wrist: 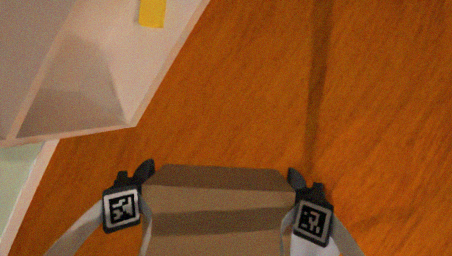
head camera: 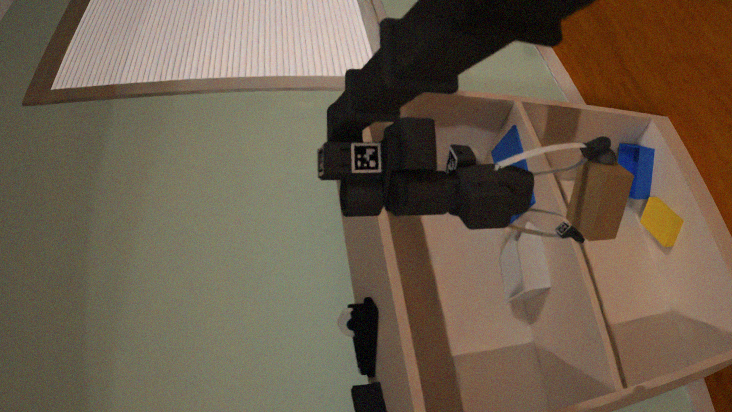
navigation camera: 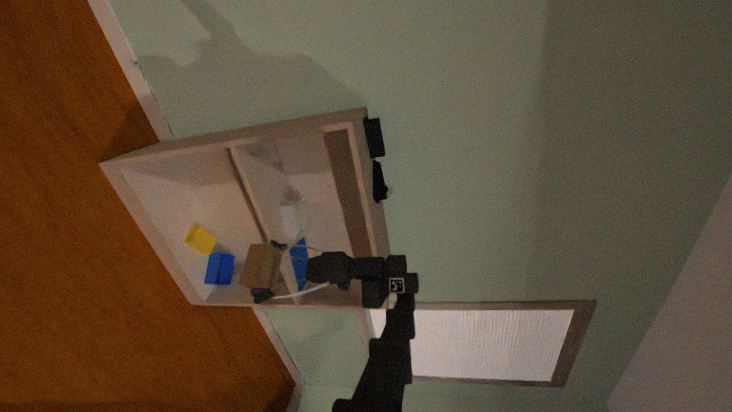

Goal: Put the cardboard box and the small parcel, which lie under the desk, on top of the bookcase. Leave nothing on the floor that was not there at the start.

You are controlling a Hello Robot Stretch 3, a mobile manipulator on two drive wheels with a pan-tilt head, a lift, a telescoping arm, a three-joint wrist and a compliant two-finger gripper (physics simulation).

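Places are measured from the robot's base along level axes (x left, y back, z up), in metres.
Pixels of known places: gripper, fingertip midpoint: (wrist: 220, 182).
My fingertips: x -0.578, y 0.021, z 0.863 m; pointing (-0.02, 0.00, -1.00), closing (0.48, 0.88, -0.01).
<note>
Behind a point stands the place of what it marks.
My gripper (head camera: 586, 191) @(x -0.578, y 0.021, z 0.863 m) (navigation camera: 270, 270) @(x -0.578, y 0.021, z 0.863 m) (wrist: 220, 182) @(x -0.578, y 0.021, z 0.863 m) is shut on a brown cardboard box (head camera: 599, 199) @(x -0.532, y 0.009, z 0.909 m) (navigation camera: 258, 266) @(x -0.531, y 0.006, z 0.897 m) (wrist: 215, 200) @(x -0.582, y 0.022, z 0.910 m), one finger on each side of it. The box is held in the air in front of the open side of the bookcase (head camera: 363, 250) @(x -1.112, y -0.070, z 1.061 m) (navigation camera: 307, 122) @(x -0.849, y -0.438, z 0.876 m) (wrist: 130, 70) @(x -0.965, y -0.249, z 0.101 m). In the wrist view the bookcase is at the upper left, and floor shows beyond the box. The bookcase top faces left in the head view and right in the navigation view. I cannot make out a small parcel or the desk.
Two black objects (head camera: 366, 337) @(x -1.031, y -0.236, z 1.078 m) (navigation camera: 378, 181) @(x -1.032, y -0.240, z 1.080 m) are on the bookcase top. Its compartments hold a blue panel (head camera: 509, 145) @(x -1.212, y 0.166, z 0.652 m) (navigation camera: 298, 263) @(x -1.173, y 0.085, z 0.653 m), a white box (head camera: 532, 266) @(x -1.057, y -0.125, z 0.687 m) (navigation camera: 291, 220) @(x -1.062, y -0.113, z 0.686 m), a blue box (head camera: 637, 171) @(x -1.199, y 0.109, z 0.175 m) (navigation camera: 219, 268) @(x -1.288, y 0.118, z 0.101 m) and a yellow block (head camera: 662, 222) @(x -1.117, y -0.048, z 0.146 m) (navigation camera: 200, 239) @(x -1.117, y -0.051, z 0.145 m) (wrist: 152, 12) @(x -1.116, y -0.052, z 0.146 m). A framed striped panel (head camera: 215, 40) @(x -1.814, y 0.630, z 1.413 m) (navigation camera: 486, 348) @(x -1.906, y 0.765, z 1.574 m) is on the wall.
</note>
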